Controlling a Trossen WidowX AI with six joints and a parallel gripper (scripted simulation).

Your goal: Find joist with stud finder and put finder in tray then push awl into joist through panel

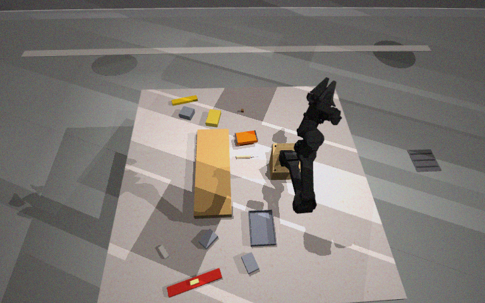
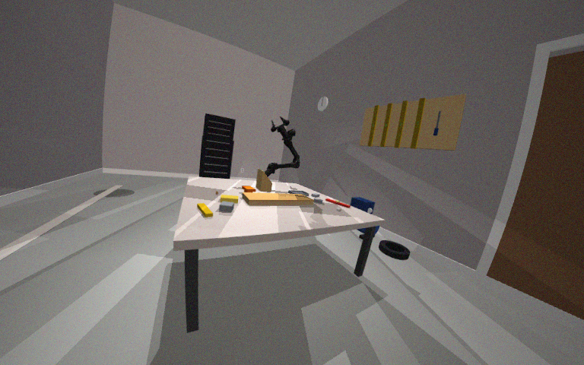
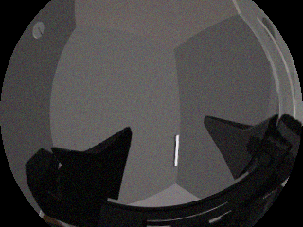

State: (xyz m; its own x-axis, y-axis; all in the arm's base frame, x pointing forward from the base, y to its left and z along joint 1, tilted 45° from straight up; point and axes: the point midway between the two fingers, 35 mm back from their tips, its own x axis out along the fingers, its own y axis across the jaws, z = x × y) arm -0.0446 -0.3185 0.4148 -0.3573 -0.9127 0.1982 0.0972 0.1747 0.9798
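Now: the stud finder 26 cm ahead of my gripper tip, 24 cm to the right of it and 67 cm below it. The rest, counted from my gripper tip: green square: 27 cm ahead, 24 cm to the right, 69 cm below; then grey tray: 20 cm ahead, 26 cm to the left, 67 cm below; then awl: 23 cm ahead, 14 cm to the right, 68 cm below.
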